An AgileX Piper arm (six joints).
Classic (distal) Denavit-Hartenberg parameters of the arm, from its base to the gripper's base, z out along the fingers. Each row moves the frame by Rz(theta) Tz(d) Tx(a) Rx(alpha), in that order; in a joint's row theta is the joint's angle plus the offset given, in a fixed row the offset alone. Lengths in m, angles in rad.
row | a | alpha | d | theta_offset
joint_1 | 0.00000 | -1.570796 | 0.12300 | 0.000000
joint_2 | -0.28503 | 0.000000 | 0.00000 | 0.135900
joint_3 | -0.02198 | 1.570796 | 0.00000 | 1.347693
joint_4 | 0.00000 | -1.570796 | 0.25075 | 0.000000
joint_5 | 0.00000 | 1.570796 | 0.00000 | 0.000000
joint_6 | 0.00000 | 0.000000 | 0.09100 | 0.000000
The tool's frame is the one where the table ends.
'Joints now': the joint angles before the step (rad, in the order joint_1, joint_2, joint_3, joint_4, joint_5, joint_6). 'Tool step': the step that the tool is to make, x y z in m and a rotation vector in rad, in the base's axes. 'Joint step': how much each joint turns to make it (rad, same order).
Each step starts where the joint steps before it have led.
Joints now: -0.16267 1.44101 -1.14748 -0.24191 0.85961 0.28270
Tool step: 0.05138 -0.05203 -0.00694 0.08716 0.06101 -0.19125
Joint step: -0.12888 0.24970 -0.27615 0.06295 0.11301 0.03102
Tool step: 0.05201 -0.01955 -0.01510 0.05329 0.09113 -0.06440
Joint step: -0.00972 0.24217 -0.29755 0.01935 0.16431 0.02646
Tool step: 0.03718 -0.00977 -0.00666 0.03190 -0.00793 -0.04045
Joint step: -0.00001 0.16416 -0.24129 0.02564 0.08364 0.02761
